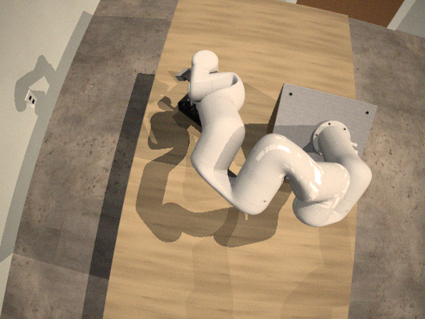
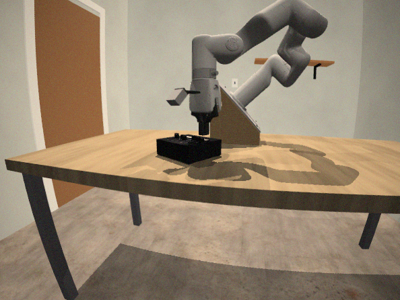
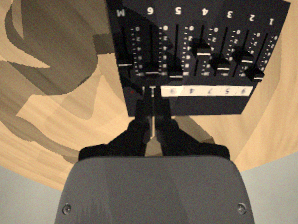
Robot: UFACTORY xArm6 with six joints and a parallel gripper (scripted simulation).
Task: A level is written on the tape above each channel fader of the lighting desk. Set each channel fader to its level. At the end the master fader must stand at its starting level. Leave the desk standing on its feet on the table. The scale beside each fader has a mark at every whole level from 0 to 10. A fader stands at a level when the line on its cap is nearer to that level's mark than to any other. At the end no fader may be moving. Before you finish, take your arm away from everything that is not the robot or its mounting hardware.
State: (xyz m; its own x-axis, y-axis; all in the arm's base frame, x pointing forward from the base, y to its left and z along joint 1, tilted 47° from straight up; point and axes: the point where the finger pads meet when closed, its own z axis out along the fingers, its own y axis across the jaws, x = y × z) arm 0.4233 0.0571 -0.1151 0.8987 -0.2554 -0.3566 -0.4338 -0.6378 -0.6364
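Right now my hand is 3 cm above the channel 6 fader cap, 2 cm short of it and 1 cm to the left of it. Round my hand: master fader cap (4 cm ahead, 3 cm below, 1 cm to the left); channel 4 fader cap (6 cm to the right, 3 cm below, 2 cm ahead).
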